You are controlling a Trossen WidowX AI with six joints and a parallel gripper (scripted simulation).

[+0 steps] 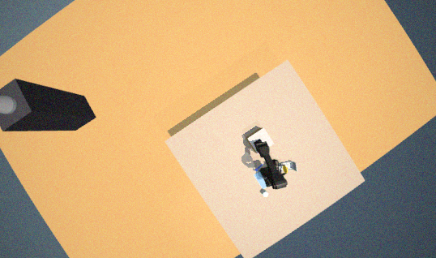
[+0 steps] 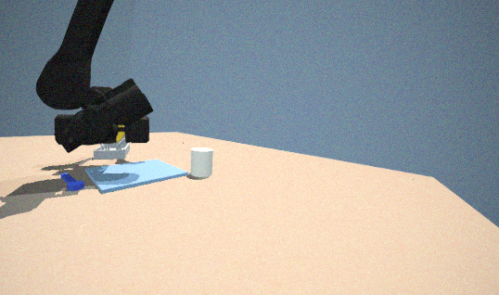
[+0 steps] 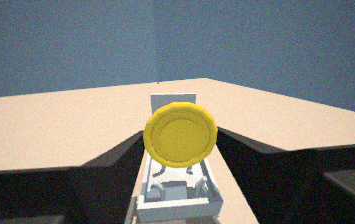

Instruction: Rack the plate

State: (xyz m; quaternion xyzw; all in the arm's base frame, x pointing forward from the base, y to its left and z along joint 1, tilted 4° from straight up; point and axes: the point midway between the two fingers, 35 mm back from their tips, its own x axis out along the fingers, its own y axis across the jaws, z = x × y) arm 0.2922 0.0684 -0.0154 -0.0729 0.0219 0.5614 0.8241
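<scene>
The grey dish rack is 1 cm ahead of my gripper tip, 2 cm to the left of it and 4 cm below it. The rest, counted from my gripper tip: blue spoon: 10 cm behind, 19 cm to the right, 6 cm below; then light blue mat: 18 cm to the right, 6 cm below; then yellow plate: 1 cm to the right.
</scene>
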